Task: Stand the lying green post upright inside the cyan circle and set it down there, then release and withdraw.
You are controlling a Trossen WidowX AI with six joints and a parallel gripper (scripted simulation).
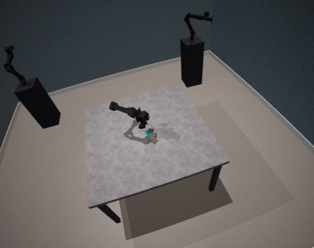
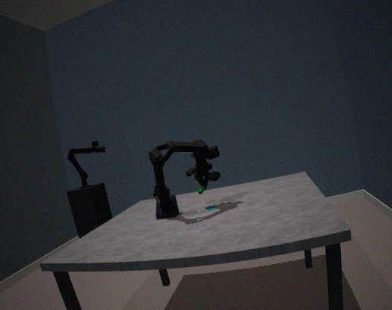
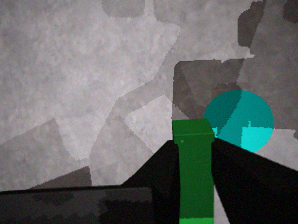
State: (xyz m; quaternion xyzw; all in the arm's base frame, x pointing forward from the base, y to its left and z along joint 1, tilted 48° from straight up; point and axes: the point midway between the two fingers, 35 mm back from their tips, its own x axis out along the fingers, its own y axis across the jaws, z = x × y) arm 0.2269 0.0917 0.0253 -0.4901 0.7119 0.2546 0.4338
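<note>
Now: gripper tip 20 mm short of the cyan circle, 10 mm to the left of it and 120 mm above it. Also, from my gripper tip: green post: 10 mm behind, 20 mm to the right, 10 mm below.
</note>
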